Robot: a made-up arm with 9 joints. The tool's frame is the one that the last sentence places.
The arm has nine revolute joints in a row. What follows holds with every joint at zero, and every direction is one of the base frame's. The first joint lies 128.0 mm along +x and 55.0 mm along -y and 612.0 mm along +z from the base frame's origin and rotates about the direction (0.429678, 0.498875, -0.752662). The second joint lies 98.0 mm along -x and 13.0 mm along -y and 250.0 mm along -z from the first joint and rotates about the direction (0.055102, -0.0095, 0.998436). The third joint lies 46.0 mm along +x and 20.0 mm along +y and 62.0 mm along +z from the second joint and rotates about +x. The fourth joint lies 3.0 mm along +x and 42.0 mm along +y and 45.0 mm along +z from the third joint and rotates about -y. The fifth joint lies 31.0 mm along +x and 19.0 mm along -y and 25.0 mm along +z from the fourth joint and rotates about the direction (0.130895, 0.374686, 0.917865). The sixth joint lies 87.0 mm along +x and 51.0 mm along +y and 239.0 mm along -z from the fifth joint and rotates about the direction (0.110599, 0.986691, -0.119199). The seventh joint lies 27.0 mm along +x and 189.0 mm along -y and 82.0 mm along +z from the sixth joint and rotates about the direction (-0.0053, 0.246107, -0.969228). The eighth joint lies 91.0 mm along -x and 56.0 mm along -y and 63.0 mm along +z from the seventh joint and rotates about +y. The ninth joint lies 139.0 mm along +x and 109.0 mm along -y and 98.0 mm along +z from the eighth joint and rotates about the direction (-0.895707, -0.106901, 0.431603). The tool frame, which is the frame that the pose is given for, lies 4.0 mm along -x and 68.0 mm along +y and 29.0 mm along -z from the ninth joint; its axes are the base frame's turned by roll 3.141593, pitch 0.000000 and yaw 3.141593 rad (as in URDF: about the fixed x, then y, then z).
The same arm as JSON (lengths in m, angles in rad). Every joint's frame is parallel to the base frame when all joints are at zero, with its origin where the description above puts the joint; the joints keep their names.
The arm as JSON. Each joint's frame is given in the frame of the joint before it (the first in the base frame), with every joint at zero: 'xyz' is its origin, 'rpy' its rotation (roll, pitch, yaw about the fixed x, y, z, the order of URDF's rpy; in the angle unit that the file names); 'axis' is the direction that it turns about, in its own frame. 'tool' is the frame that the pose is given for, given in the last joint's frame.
{
  "units": {
    "length": "m",
    "angle": "rad"
  },
  "joints": [
    {
      "name": "joint 1",
      "type": "revolute",
      "origin": {
        "xyz": [
          0.128,
          -0.055,
          0.612
        ],
        "rpy": [
          0.0,
          0.0,
          0.0
        ]
      },
      "axis": [
        0.429678,
        0.498875,
        -0.752662
      ]
    },
    {
      "name": "joint 2",
      "type": "revolute",
      "origin": {
        "xyz": [
          -0.098,
          -0.013,
          -0.25
        ],
        "rpy": [
          0.0,
          0.0,
          0.0
        ]
      },
      "axis": [
        0.055102,
        -0.0095,
        0.998436
      ]
    },
    {
      "name": "joint 3",
      "type": "revolute",
      "origin": {
        "xyz": [
          0.046,
          0.02,
          0.062
        ],
        "rpy": [
          0.0,
          0.0,
          0.0
        ]
      },
      "axis": "+x"
    },
    {
      "name": "joint 4",
      "type": "revolute",
      "origin": {
        "xyz": [
          0.003,
          0.042,
          0.045
        ],
        "rpy": [
          0.0,
          0.0,
          0.0
        ]
      },
      "axis": "-y"
    },
    {
      "name": "joint 5",
      "type": "revolute",
      "origin": {
        "xyz": [
          0.031,
          -0.019,
          0.025
        ],
        "rpy": [
          0.0,
          0.0,
          0.0
        ]
      },
      "axis": [
        0.130895,
        0.374686,
        0.917865
      ]
    },
    {
      "name": "joint 6",
      "type": "revolute",
      "origin": {
        "xyz": [
          0.087,
          0.051,
          -0.239
        ],
        "rpy": [
          0.0,
          0.0,
          0.0
        ]
      },
      "axis": [
        0.110599,
        0.986691,
        -0.119199
      ]
    },
    {
      "name": "joint 7",
      "type": "revolute",
      "origin": {
        "xyz": [
          0.027,
          -0.189,
          0.082
        ],
        "rpy": [
          0.0,
          0.0,
          0.0
        ]
      },
      "axis": [
        -0.0053,
        0.246107,
        -0.969228
      ]
    },
    {
      "name": "joint 8",
      "type": "revolute",
      "origin": {
        "xyz": [
          -0.091,
          -0.056,
          0.063
        ],
        "rpy": [
          0.0,
          0.0,
          0.0
        ]
      },
      "axis": "+y"
    },
    {
      "name": "joint 9",
      "type": "revolute",
      "origin": {
        "xyz": [
          0.139,
          -0.109,
          0.098
        ],
        "rpy": [
          0.0,
          0.0,
          0.0
        ]
      },
      "axis": [
        -0.895707,
        -0.106901,
        0.431603
      ]
    }
  ],
  "tool": {
    "origin": {
      "xyz": [
        -0.004,
        0.068,
        -0.029
      ],
      "rpy": [
        -3.1416,
        0.0,
        -3.1416
      ]
    }
  }
}

